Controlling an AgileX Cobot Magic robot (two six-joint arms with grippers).
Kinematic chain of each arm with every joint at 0, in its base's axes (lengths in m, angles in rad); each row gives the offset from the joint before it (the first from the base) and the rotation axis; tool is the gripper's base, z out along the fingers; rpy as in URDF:
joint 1: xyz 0 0 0.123 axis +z
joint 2: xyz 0 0 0 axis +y
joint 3: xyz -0.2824 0 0.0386 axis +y
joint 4: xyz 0.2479 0 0.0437 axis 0.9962 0 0.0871
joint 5: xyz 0 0 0 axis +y
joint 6: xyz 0.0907 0 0.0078 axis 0.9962 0 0.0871
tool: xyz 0 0 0 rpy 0 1.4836 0
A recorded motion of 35 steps. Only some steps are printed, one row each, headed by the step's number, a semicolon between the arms.
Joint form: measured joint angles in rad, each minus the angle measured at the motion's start. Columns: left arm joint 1, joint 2, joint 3, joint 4, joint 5, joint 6; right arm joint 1, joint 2, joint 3, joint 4, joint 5, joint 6.
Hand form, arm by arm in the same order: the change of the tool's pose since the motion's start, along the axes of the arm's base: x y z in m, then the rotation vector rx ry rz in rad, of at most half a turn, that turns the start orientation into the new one. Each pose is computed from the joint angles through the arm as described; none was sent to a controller.
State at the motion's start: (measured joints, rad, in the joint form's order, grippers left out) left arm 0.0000 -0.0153 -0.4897 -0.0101 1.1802 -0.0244; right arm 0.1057 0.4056 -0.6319 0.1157 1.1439 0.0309
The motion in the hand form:
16: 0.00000 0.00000 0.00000 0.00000 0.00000 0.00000; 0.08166 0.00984 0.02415 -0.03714 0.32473 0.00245
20: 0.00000 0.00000 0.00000 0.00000 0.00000 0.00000; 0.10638 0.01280 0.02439 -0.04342 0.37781 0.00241
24: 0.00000 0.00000 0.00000 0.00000 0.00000 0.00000; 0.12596 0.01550 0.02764 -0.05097 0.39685 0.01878
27: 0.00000 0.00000 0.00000 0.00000 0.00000 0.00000; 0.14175 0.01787 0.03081 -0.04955 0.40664 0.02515
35: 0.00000 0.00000 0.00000 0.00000 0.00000 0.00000; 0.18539 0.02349 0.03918 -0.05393 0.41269 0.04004
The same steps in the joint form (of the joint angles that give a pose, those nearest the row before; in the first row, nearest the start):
16: 0.0000 0.0000 0.0000 0.0000 0.0000 0.0000; 0.0133 0.4619 -0.2409 -0.0113 0.1041 0.0235
20: 0.0000 0.0000 0.0000 0.0000 0.0000 0.0000; 0.0133 0.5719 -0.2975 -0.0113 0.1041 0.0236
24: 0.0000 0.0000 0.0000 0.0000 0.0000 0.0000; 0.0133 0.6525 -0.3564 -0.0071 0.1041 0.0055
27: 0.0000 0.0000 0.0000 0.0000 0.0000 0.0000; 0.0133 0.7143 -0.4080 -0.0015 0.1041 -0.0005
35: 0.0000 0.0000 0.0000 0.0000 0.0000 0.0000; 0.0133 0.8751 -0.5605 0.0031 0.1041 -0.0166

